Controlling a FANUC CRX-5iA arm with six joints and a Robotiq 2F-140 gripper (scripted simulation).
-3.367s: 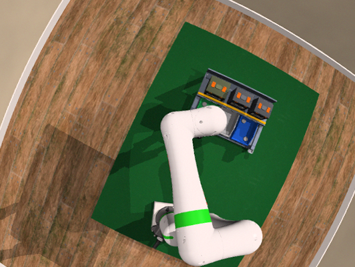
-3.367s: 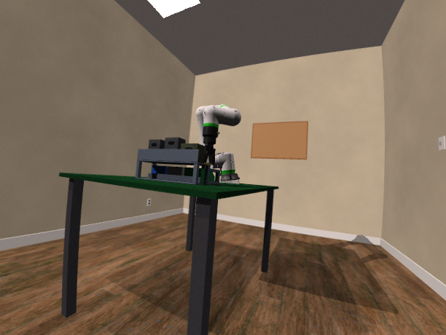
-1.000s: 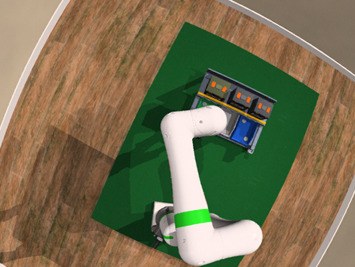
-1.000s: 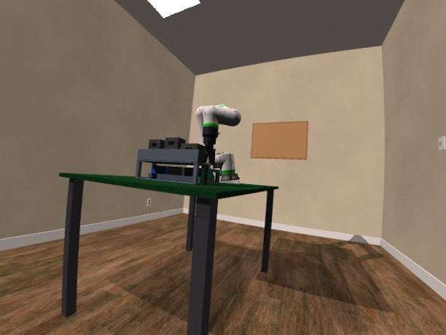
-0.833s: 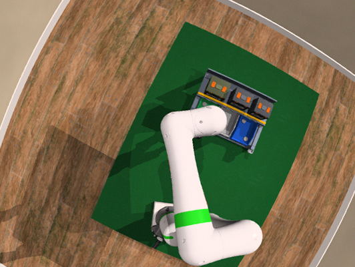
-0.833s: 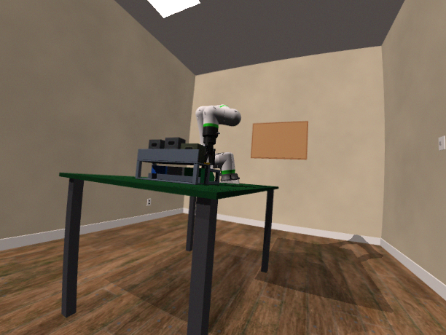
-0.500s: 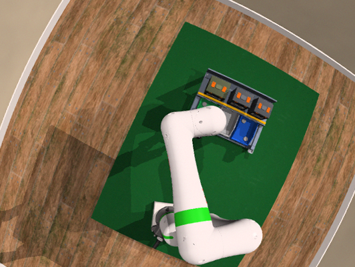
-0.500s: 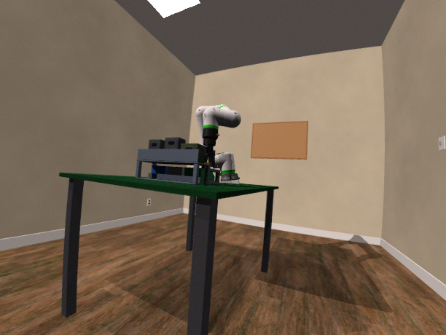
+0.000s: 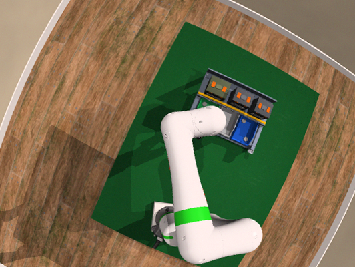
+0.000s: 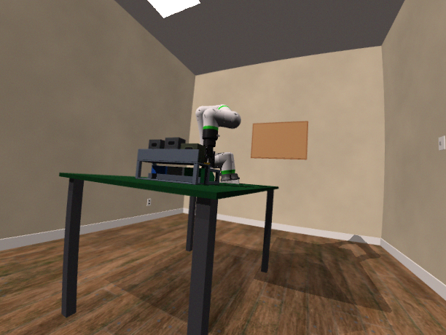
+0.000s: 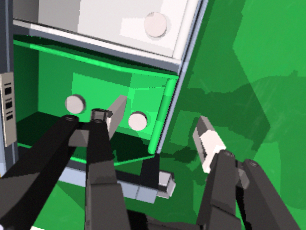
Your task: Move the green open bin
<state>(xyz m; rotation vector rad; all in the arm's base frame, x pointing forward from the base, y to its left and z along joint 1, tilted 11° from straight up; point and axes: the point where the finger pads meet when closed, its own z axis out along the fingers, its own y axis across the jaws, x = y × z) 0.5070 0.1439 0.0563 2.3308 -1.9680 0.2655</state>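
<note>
Now: the green open bin 80 mm ahead of my hand, 20 mm below it and 10 mm to the left of it. The rest, counted from my hand: grey bin 100 mm to the right, 100 mm ahead, 20 mm below; blue bin 210 mm to the right, 120 mm ahead, 20 mm below.
</note>
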